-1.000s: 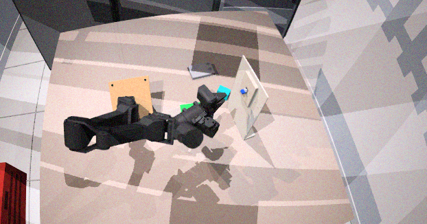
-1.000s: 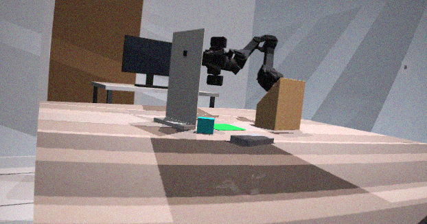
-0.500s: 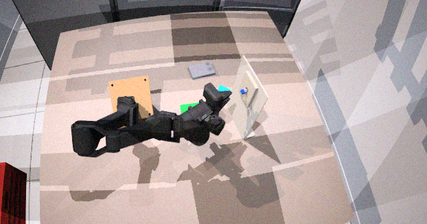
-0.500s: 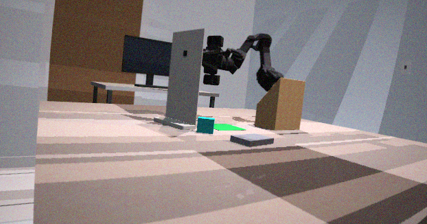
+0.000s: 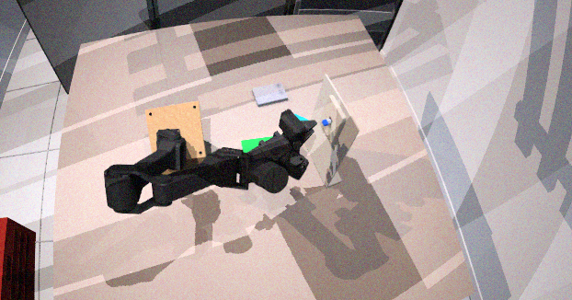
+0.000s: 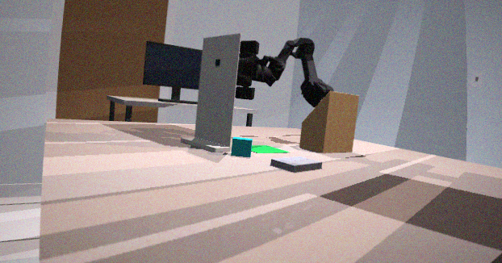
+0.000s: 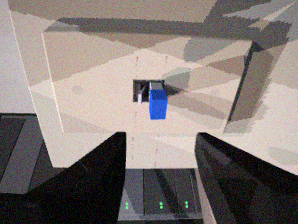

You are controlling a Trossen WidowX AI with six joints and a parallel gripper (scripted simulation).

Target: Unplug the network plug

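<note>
The blue network plug is 4 cm ahead of my gripper tip and 1 cm to the left of it. From my gripper tip the other things lie so: green marked square 10 cm behind, 6 cm to the left, 24 cm below; teal cube 2 cm ahead, 14 cm to the left, 22 cm below; upright panel 6 cm ahead, 1 cm to the left, 9 cm below.
</note>
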